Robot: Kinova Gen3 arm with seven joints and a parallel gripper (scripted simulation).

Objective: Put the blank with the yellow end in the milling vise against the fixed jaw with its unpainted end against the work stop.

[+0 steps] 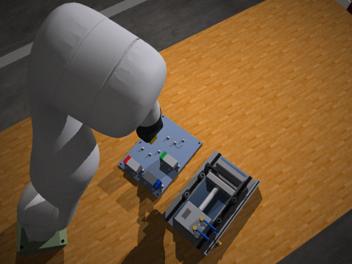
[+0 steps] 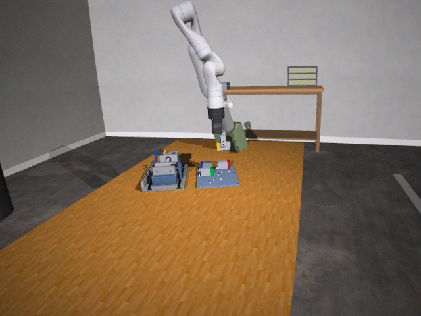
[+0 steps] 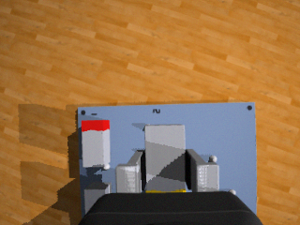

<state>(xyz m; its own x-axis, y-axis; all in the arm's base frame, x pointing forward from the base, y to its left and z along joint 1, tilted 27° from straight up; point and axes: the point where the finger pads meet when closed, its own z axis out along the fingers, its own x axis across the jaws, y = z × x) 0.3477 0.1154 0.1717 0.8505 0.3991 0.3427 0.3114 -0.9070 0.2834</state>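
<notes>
My hand is 12 cm short of the moving jaw, 25 cm to the left of it and 9 cm above it. Round my hand: yellow-ended blank: 2 cm below; then red-ended blank: 9 cm behind, 3 cm to the right, 14 cm below; then green-ended blank: 3 cm ahead, 8 cm to the right, 14 cm below.
</notes>
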